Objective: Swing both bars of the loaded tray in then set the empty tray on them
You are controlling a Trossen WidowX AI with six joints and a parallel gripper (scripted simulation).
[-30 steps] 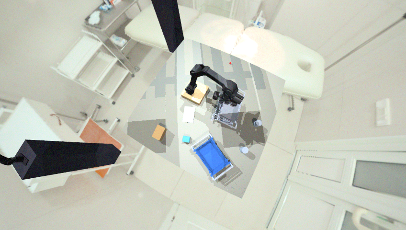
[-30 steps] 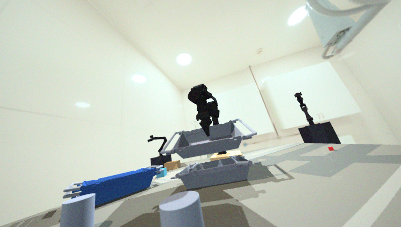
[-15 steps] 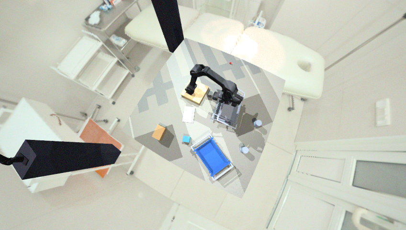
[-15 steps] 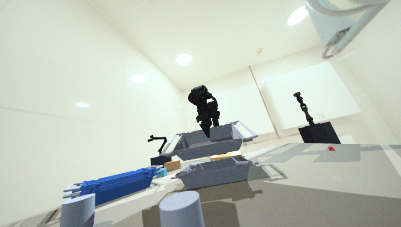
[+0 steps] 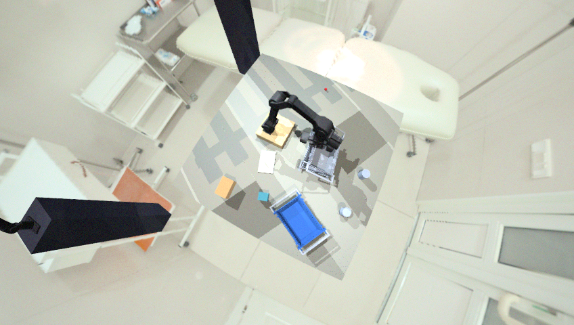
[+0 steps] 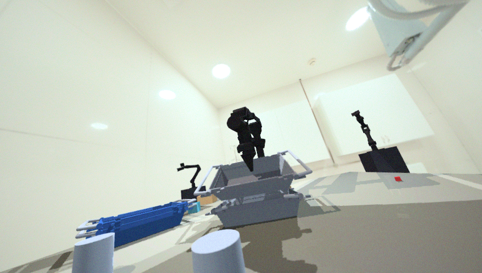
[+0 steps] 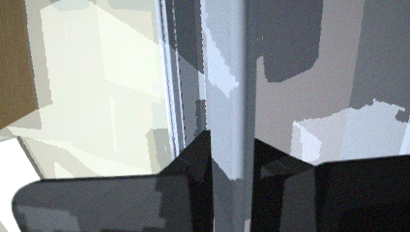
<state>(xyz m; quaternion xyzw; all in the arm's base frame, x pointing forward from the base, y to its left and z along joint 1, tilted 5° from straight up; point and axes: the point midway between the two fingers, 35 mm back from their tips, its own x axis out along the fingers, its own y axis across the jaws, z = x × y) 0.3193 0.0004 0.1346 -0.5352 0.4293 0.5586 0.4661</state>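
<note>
Right now my gripper tip is 8 cm short of the grey tray, 1 cm to the right of it and 1 cm above it. Also, from my gripper tip: cyan block (13 cm behind, 40 cm to the right, 13 cm below); white card (23 cm behind, 20 cm to the right, 15 cm below); red block (15 cm behind, 52 cm to the left, 14 cm below).
</note>
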